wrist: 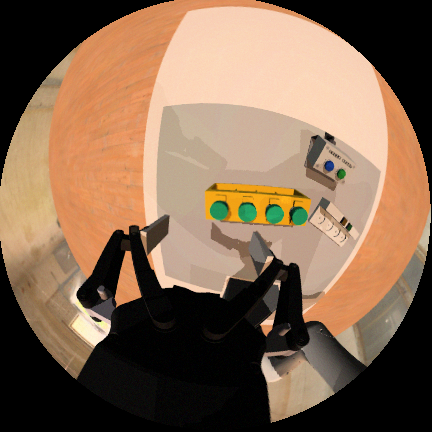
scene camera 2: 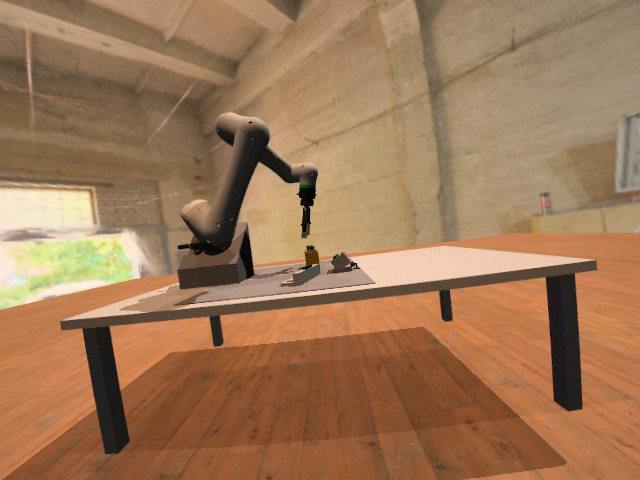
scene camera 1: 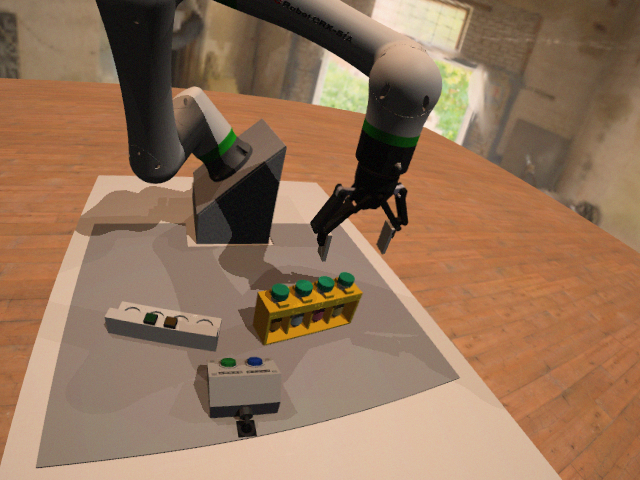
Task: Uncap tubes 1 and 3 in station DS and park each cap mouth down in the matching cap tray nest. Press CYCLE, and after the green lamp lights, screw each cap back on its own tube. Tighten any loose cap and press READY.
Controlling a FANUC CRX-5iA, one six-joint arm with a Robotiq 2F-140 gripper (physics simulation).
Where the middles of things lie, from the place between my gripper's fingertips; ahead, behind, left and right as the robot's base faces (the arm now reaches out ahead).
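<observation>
There is the grey button box [scene camera 1: 243, 390], and my gripper is 13 cm above it. My gripper is also 26 cm to the left of the box, and 19 cm short of it.
</observation>
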